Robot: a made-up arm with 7 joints.
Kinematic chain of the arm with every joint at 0, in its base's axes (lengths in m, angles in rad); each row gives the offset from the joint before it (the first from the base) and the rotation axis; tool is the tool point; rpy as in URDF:
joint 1: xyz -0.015 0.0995 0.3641 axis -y
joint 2: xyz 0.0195 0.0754 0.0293 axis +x
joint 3: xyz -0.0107 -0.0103 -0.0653 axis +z
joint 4: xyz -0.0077 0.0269 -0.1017 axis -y
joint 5: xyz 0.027 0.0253 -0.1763 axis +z
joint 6: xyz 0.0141 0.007 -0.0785 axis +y
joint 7: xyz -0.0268 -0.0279 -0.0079 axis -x
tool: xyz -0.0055 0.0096 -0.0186 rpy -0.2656 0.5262 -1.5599
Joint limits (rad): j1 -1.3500..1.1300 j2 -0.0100..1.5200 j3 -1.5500..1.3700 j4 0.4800..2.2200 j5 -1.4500..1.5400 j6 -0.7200..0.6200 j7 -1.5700..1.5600
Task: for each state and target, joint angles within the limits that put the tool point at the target. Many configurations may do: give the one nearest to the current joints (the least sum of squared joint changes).
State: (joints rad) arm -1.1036 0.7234 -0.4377 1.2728 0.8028 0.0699 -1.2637
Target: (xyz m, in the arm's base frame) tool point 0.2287 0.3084 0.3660
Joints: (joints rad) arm -0.2912 1.1745 0.2646 1.7515 0.7913 0.0612 -1.2650
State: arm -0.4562 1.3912 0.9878 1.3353 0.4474 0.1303 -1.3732
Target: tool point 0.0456 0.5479 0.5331
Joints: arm -0.1951 1.5200 1.2098 0.6933 0.3942 -0.1840 -1.1543
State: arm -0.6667 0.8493 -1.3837 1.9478 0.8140 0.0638 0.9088
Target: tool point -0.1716 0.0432 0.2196
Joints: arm -0.9729 0.8218 -1.5500 1.8119 0.7911 0.0634 0.9131
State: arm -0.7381 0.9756 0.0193 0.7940 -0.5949 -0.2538 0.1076
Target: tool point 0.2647 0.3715 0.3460
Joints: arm -0.3599 1.2606 0.2667 1.5155 -0.5921 -0.2636 0.0602
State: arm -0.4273 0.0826 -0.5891 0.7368 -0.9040 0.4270 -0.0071
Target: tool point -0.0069 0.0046 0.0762
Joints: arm -0.7414 -0.0076 -0.9605 1.2863 -0.8628 0.6200 -0.0728
